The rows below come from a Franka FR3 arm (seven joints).
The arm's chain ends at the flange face. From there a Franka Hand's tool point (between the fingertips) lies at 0.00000 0.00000 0.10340 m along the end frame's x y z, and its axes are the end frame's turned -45 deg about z.
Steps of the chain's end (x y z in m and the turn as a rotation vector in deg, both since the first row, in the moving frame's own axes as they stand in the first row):
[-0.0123, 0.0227, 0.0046, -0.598, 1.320, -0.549]
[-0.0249, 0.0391, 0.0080, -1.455, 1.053, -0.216]
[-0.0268, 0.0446, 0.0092, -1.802, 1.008, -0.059]
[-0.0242, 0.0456, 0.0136, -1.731, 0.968, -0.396]
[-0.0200, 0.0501, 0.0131, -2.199, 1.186, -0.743]
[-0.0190, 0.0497, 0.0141, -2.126, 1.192, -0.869]
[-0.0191, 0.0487, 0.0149, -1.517, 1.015, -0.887]
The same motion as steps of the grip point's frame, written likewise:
[-0.0238, 0.0098, 0.0046, -1.356, 0.511, -0.549]
[-0.0458, 0.0132, 0.0079, -1.773, -0.284, -0.216]
[-0.0515, 0.0162, 0.0091, -1.987, -0.561, -0.059]
[-0.0503, 0.0186, 0.0135, -1.908, -0.540, -0.396]
[-0.0508, 0.0256, 0.0130, -2.394, -0.716, -0.743]
[-0.0497, 0.0259, 0.0140, -2.346, -0.660, -0.869]
[-0.0486, 0.0242, 0.0148, -1.790, -0.355, -0.887]

